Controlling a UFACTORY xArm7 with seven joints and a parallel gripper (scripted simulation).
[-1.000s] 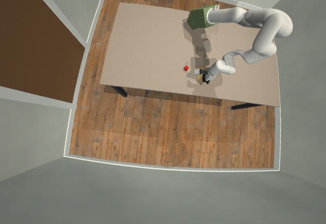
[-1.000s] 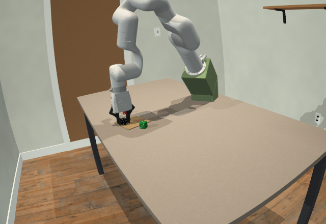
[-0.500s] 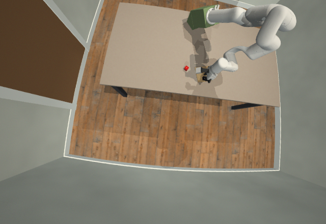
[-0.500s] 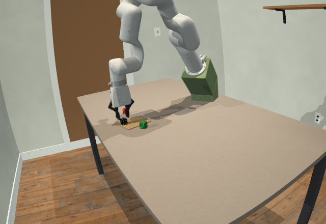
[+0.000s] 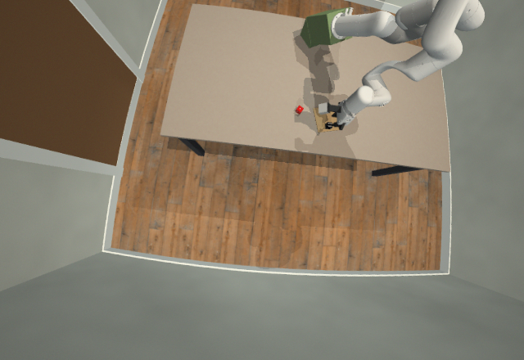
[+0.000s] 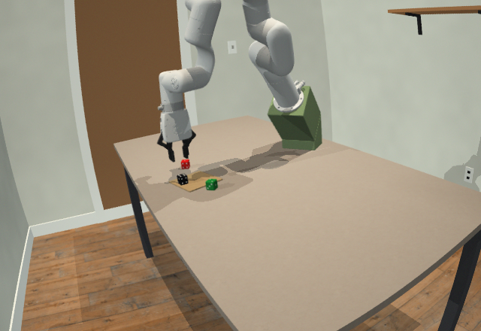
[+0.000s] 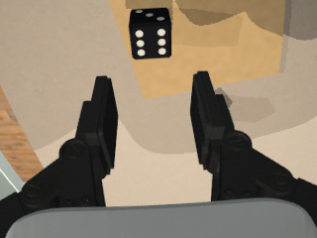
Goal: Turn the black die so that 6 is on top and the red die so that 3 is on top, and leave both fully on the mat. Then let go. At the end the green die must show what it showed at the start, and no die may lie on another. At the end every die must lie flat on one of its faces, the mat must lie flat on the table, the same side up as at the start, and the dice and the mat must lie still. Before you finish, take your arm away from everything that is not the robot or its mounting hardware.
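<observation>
My gripper is now 17 cm to the left of the red die, 10 cm above it and 5 cm past it. The rest, counted from my hand: tan mat (11 cm below, 4 cm behind, 1 cm to the right); then black die (9 cm below); then green die (10 cm below, 9 cm to the left, 8 cm behind).
</observation>
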